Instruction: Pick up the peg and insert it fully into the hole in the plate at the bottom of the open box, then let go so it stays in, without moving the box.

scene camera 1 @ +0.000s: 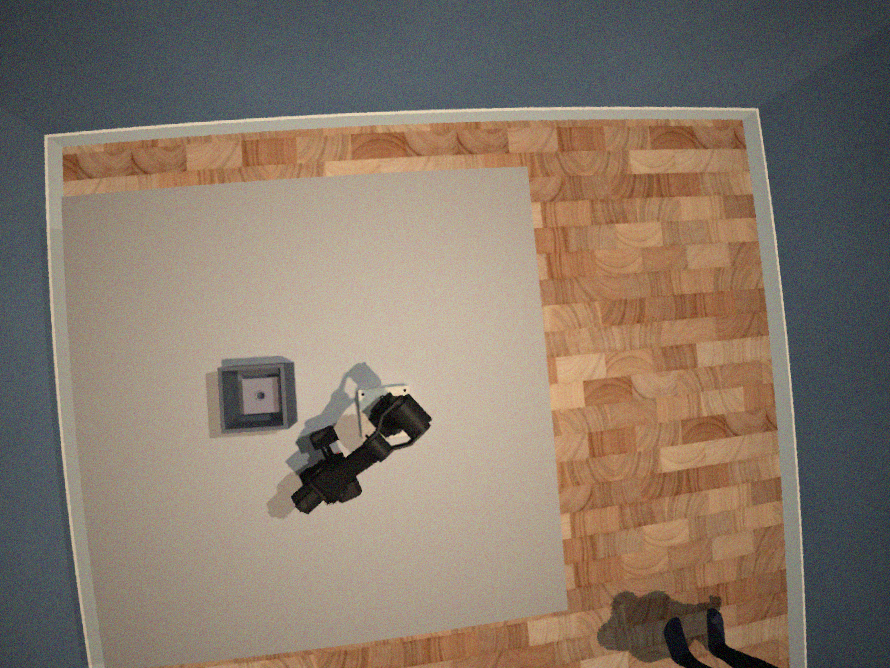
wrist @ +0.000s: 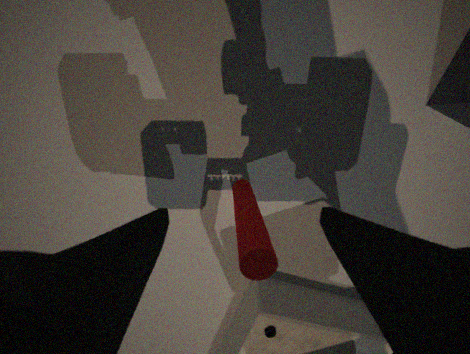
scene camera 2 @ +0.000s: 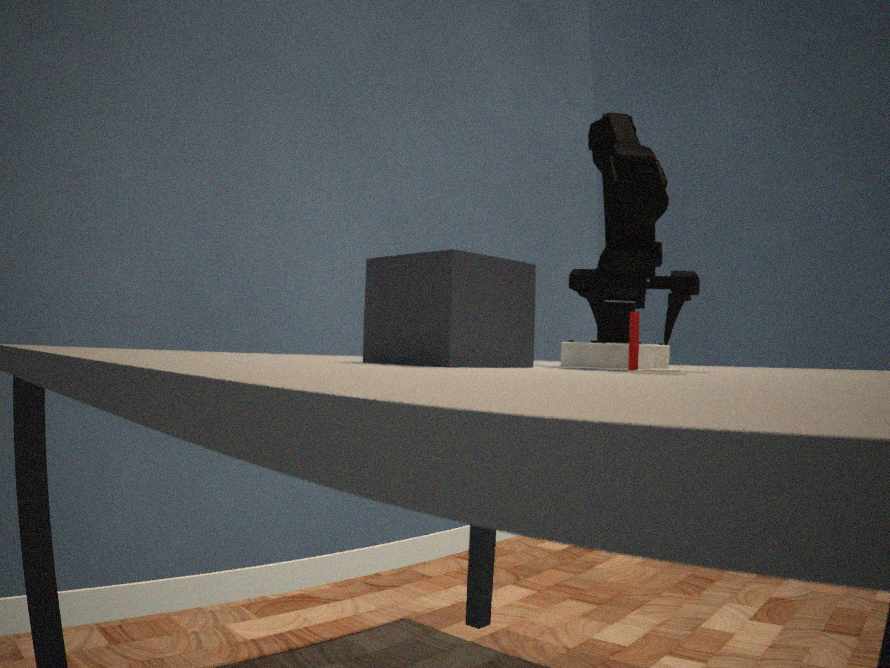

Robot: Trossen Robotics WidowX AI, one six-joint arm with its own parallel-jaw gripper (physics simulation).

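Seen in the pictures: gripper, between the fingertips: (wrist: 245,215) (scene camera 2: 634,344); arm's base, origin of its link: (scene camera 2: 616,343).
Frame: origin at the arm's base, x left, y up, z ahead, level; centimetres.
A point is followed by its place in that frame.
Observation:
A red peg (scene camera 2: 633,353) @(x 14.3, y -1.6, z 14.5 cm) (wrist: 256,250) @(x 14.3, y 4.2, z 14.4 cm) stands upright on the table. It does not show in scene camera 1, where the arm covers that area. My gripper (scene camera 2: 633,340) @(x 13.7, y -0.3, z 13.5 cm) (wrist: 245,215) @(x 13.7, y -0.3, z 13.5 cm) is open and points down, with its fingertips low over the table. In the wrist view the peg rises between the two spread fingers, apart from both. The grey open box (scene camera 1: 290,399) @(x -1.4, y 4.4, z 26.0 cm) (scene camera 2: 449,309) @(x 6.9, y 2.9, z 41.1 cm) stands to the left of the arm in scene camera 1. The light plate (scene camera 1: 249,406) @(x 1.2, y 1.9, z 36.8 cm) lies at its bottom, with a dark round hole (scene camera 1: 260,395) near its middle. Scene camera 2 shows the box's outer walls.
The arm's pale base block (scene camera 1: 378,391) @(x -4.2, y 0.0, z 3.9 cm) (scene camera 2: 583,355) @(x 0.1, y -2.1, z 8.7 cm) (wrist: 305,334) @(x 5.1, y 0.0, z 7.0 cm) stands close behind the peg. A dark corner (wrist: 456,80) @(x 5.4, y -2.7, z 26.7 cm), likely the box, shows at the wrist view's right edge. A person's legs (scene camera 1: 675,636) are on the wooden floor, off the table (scene camera 1: 431,251) @(x -43.5, y -3.8, z -8.5 cm).

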